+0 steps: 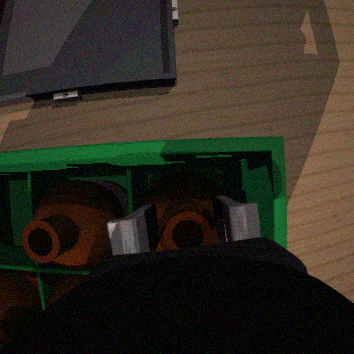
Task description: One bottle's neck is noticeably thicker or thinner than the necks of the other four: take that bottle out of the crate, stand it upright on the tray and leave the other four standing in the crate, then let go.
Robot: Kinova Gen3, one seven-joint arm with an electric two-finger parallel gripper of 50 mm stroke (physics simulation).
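Places are measured from the arm's base along level axes (x ahead, y left, z up), in millimetres.
Pixels of known places: gripper, fingertip midpoint: (185,218).
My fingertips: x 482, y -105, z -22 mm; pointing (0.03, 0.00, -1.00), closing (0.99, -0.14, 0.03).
Observation:
Behind a point stands the place of what it marks.
My gripper (185,218) @[x 482, y -105, z -22 mm] is shut on the neck of an orange-brown bottle (188,231) @[x 482, y -110, z -2 mm] in the corner compartment of the green crate (279,200) @[x 531, y -106, z 10 mm]. The bottle is upright, with its open mouth facing up between the fingers, and its body is inside the crate. Its neck looks thicker than that of the neighbouring bottle (82,237) @[x 410, y -103, z -38 mm], which stands in the compartment to the left. Parts of other bottles show at the lower left, mostly hidden by the gripper's dark body. The dark grey tray (120,45) @[x 461, y 89, z -160 mm] lies beyond the crate at the upper left.
The crate's far wall and thin green dividers stand close around the bottles, and its right wall is just right of my fingers. Small metal clips (67,95) @[x 389, y 43, z -150 mm] sit at the tray's edge. Wooden table (230,100) @[x 565, y -11, z -165 mm] lies between tray and crate, partly in shadow.

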